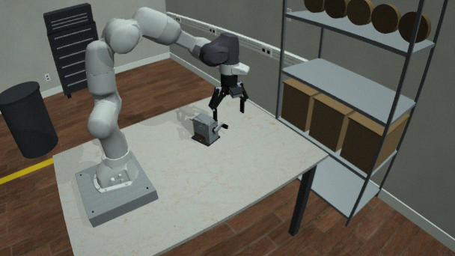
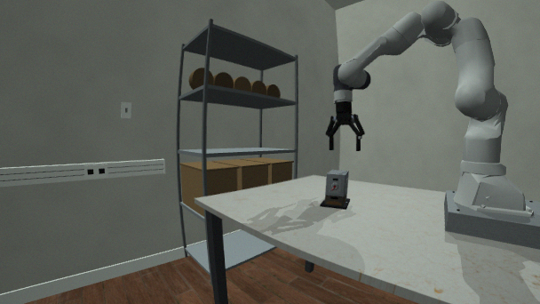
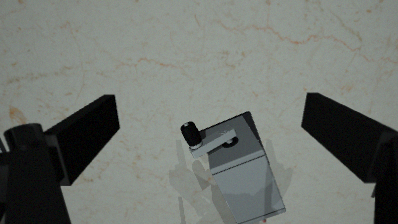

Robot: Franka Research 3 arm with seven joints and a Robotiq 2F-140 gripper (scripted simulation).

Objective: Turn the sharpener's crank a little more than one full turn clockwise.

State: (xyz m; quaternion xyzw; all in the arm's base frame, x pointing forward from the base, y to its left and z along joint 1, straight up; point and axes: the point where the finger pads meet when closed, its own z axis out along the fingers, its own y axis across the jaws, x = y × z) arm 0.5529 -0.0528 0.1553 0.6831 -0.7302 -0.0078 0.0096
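Right now the crank is 12 cm below my hand, 8 cm to the left of it and 1 cm ahead of it.
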